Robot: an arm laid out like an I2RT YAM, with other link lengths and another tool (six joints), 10 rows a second.
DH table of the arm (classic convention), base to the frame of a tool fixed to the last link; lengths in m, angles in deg. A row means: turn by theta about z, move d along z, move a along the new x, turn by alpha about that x. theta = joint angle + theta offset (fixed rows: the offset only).
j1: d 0.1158  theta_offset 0  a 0.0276  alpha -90
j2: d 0  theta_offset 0  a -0.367  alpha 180
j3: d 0  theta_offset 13.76  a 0.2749  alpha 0
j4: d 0.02  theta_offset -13.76  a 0.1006  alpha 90
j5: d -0.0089  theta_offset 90  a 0  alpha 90
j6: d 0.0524  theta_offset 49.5  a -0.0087  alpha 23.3
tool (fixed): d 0.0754  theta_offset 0  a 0  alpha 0
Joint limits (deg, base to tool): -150..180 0..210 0..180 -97..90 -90..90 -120..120
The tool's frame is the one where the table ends.
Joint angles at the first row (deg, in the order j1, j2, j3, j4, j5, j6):
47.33, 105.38, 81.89, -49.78, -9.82, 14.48
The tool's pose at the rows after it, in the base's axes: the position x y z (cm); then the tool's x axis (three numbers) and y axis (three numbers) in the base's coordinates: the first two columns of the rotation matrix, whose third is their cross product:
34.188, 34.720, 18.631, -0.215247, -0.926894, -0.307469, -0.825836, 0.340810, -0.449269
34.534, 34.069, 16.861, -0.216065, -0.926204, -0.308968, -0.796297, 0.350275, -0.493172
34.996, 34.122, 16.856, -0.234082, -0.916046, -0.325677, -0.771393, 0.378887, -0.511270
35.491, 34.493, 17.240, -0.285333, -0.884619, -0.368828, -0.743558, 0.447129, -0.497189
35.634, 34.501, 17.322, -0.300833, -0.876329, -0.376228, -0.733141, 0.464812, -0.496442
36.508, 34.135, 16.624, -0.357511, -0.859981, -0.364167, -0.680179, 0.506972, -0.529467
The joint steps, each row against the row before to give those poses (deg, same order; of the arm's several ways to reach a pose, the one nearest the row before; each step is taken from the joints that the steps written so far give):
2.23, 0.03, -7.22, 8.68, 6.07, 0.02
-0.13, 0.00, -4.63, 6.05, 2.69, 0.00
0.02, 0.00, -0.72, 2.28, 1.35, 1.31
-0.02, -0.03, 0.00, 2.20, -0.04, 3.68
0.00, 0.00, 0.00, 0.44, 0.33, 1.04
0.00, 1.29, -0.02, 1.18, 3.82, 3.20

